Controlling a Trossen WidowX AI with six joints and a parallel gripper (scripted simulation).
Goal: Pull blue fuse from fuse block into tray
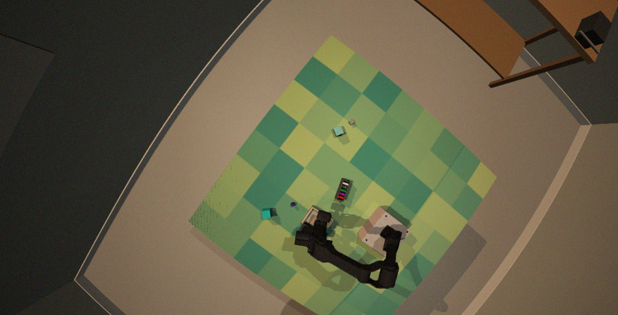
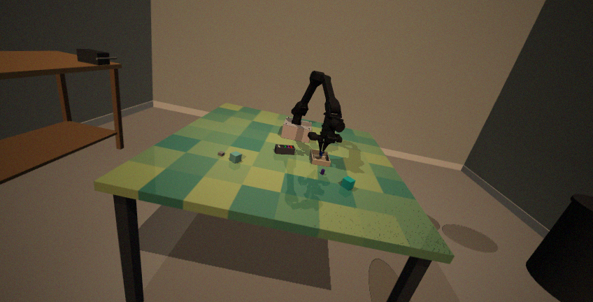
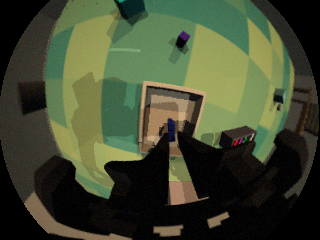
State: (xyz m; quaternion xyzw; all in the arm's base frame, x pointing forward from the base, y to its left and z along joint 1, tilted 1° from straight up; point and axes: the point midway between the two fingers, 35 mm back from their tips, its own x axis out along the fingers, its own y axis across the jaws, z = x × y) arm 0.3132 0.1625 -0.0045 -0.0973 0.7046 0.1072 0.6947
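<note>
My gripper tip is now 20 mm above the blue fuse. The rest, counted from my gripper tip: tan tray (50 mm below); then small purple piece (150 mm ahead, 50 mm below); then small grey piece (510 mm to the right, 150 mm ahead, 50 mm below).
</note>
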